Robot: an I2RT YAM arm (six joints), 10 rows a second.
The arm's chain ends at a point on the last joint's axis. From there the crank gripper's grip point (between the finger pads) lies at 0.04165 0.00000 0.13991 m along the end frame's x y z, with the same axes.
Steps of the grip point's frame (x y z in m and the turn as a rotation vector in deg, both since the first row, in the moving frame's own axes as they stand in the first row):
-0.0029, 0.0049, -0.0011, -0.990, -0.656, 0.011
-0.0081, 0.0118, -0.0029, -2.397, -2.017, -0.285
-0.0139, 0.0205, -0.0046, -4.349, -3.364, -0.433
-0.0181, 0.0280, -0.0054, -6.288, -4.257, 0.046
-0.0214, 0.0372, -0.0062, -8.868, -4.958, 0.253
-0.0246, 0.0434, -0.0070, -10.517, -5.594, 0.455
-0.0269, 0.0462, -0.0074, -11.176, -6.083, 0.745
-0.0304, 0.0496, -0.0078, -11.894, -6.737, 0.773
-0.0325, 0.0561, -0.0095, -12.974, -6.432, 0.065
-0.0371, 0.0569, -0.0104, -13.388, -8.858, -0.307
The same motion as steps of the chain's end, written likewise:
-0.0013, 0.0025, -0.0015, -0.990, -0.656, 0.011
-0.0032, 0.0061, -0.0042, -2.397, -2.017, -0.285
-0.0057, 0.0101, -0.0064, -4.349, -3.364, -0.433
-0.0076, 0.0125, -0.0073, -6.288, -4.257, 0.046
-0.0092, 0.0152, -0.0076, -8.868, -4.958, 0.253
-0.0107, 0.0173, -0.0080, -10.517, -5.594, 0.455
-0.0118, 0.0183, -0.0083, -11.176, -6.083, 0.745
-0.0136, 0.0199, -0.0086, -11.894, -6.737, 0.773
-0.0167, 0.0242, -0.0097, -12.974, -6.432, 0.065
-0.0153, 0.0240, -0.0113, -13.388, -8.858, -0.307

